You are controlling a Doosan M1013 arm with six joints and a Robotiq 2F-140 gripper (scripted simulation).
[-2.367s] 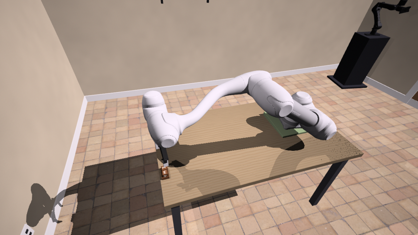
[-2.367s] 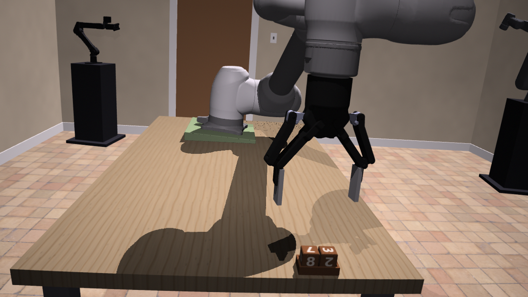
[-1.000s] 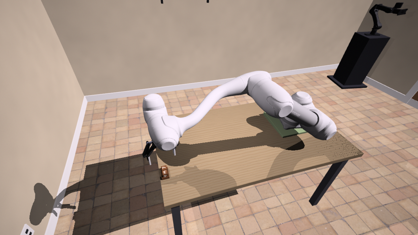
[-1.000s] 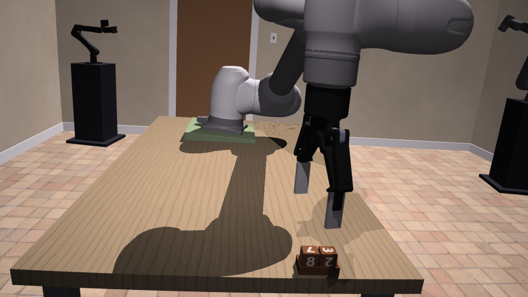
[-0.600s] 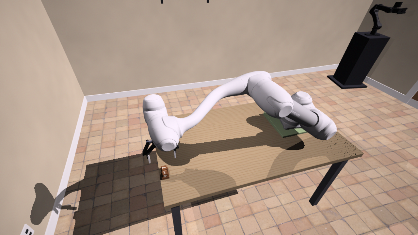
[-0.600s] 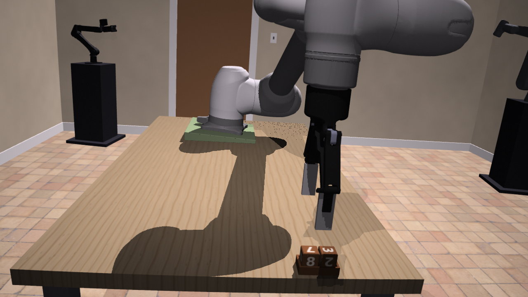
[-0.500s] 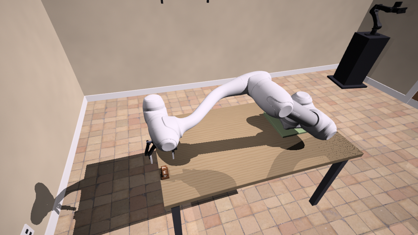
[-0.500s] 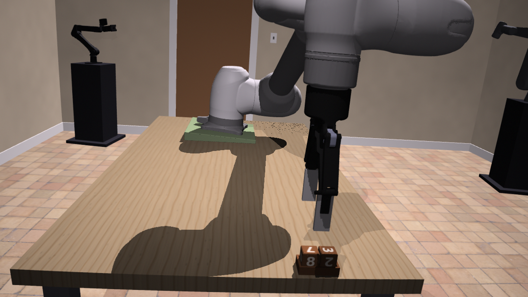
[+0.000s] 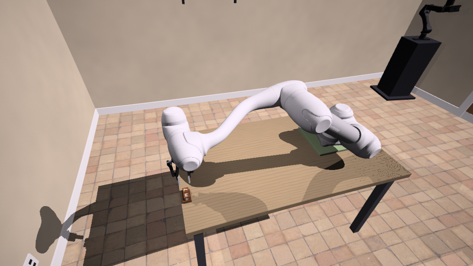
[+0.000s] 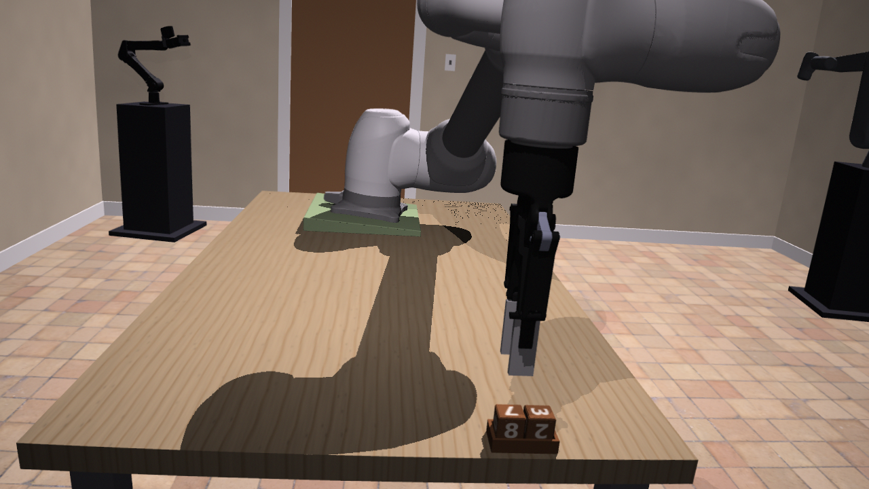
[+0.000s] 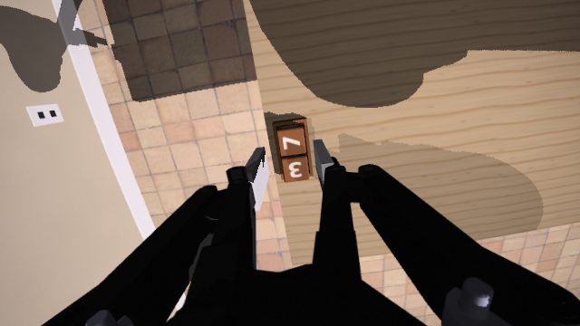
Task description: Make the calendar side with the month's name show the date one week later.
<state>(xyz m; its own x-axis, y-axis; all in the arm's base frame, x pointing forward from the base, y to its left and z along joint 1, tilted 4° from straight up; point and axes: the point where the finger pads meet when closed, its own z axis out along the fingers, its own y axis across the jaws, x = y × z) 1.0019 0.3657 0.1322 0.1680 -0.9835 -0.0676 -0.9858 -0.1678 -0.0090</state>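
Now: the brown tray 12 cm below my hand and 2 cm to the left of it.
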